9 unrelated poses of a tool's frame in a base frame.
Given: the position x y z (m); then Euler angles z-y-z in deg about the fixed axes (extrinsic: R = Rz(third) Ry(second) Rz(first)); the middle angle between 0 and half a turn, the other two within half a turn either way.
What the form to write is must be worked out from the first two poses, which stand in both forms.
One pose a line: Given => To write
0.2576, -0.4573, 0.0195, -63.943, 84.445, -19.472 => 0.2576, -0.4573, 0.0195, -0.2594, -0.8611, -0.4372, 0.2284, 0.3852, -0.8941
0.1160, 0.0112, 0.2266, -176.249, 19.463, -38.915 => 0.1160, 0.0112, 0.2266, -0.7731, 0.5401, 0.3325, -0.5788, -0.8152, -0.0218
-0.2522, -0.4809, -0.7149, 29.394, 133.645, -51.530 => -0.2522, -0.4809, -0.7149, 0.0102, 0.7761, -0.6305, 0.8929, 0.2768, 0.3552
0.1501, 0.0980, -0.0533, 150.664, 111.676, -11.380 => 0.1501, 0.0980, -0.0533, 0.4123, 0.4168, 0.8101, 0.0054, -0.8903, 0.4553
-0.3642, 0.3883, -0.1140, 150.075, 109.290, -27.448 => -0.3642, 0.3883, -0.1140, 0.4840, 0.3107, 0.8180, -0.2532, -0.8451, 0.4709
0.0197, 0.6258, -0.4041, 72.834, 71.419, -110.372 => 0.0197, 0.6258, -0.4041, 0.8630, -0.4208, -0.2798, 0.3827, 0.1827, 0.9056
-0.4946, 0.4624, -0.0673, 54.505, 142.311, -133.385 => -0.4946, 0.4624, -0.0673, 0.9073, -0.2253, -0.3550, -0.0206, -0.8671, 0.4978
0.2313, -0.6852, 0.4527, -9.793, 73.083, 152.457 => 0.2313, -0.6852, 0.4527, -0.1756, 0.2834, -0.9428, -0.4996, -0.8509, -0.1627
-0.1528, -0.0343, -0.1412, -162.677, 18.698, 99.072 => -0.1528, -0.0343, -0.1412, 0.4366, -0.8460, 0.3060, 0.8982, 0.4290, -0.0955
